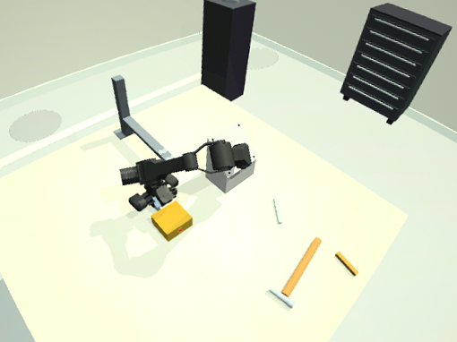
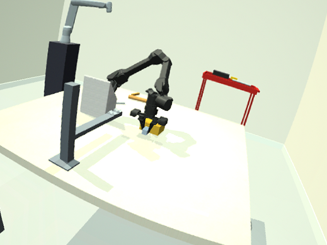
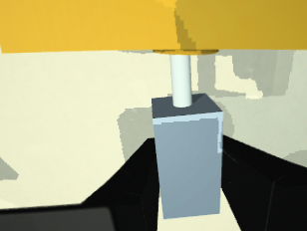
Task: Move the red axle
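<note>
The yellow beam is 10 cm to the left of my gripper tip, 1 cm ahead of it and 1 cm above it. Round my gripper tip: orange bar 67 cm to the left, 28 cm behind, 1 cm below; pale cube 2 cm to the left, 1 cm above; white rod 35 cm to the left, 31 cm behind, 1 cm below.
</note>
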